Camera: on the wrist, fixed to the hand. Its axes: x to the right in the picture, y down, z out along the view.
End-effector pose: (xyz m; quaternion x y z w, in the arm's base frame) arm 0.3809 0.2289 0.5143 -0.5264 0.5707 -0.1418 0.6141
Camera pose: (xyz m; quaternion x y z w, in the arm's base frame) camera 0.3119 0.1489 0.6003 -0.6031 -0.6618 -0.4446 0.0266
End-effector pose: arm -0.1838 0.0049 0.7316 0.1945 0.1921 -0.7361 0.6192
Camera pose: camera -0.2487 0.0823 0.6403 0.3875 -0.0281 0.6611 0.6419
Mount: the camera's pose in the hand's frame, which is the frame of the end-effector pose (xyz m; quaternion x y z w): -0.0067 -0.0725 -0.1151 -0.0088 -0.2731 -0.9618 0.0192
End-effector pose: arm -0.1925 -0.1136 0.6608 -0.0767 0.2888 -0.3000 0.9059
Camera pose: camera -0.2986 -0.1643 0.5921 0.3691 0.3130 0.8536 0.1929
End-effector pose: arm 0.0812 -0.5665 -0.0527 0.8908 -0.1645 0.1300 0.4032
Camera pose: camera 0.0925 -0.4326 -0.0303 0.2073 0.7423 -0.6300 0.0957
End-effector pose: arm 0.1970 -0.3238 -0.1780 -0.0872 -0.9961 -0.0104 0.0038
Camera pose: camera 0.1917 -0.3988 -0.0644 -0.9535 0.1039 -0.0112 0.2827
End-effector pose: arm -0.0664 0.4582 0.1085 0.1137 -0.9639 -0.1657 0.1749
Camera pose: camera -0.0055 0.3612 0.1822 -0.8824 -0.0445 0.2109 0.4182
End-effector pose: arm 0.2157 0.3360 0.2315 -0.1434 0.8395 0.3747 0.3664
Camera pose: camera 0.1992 0.2021 0.2502 -0.7111 -0.2252 -0.2986 0.5954
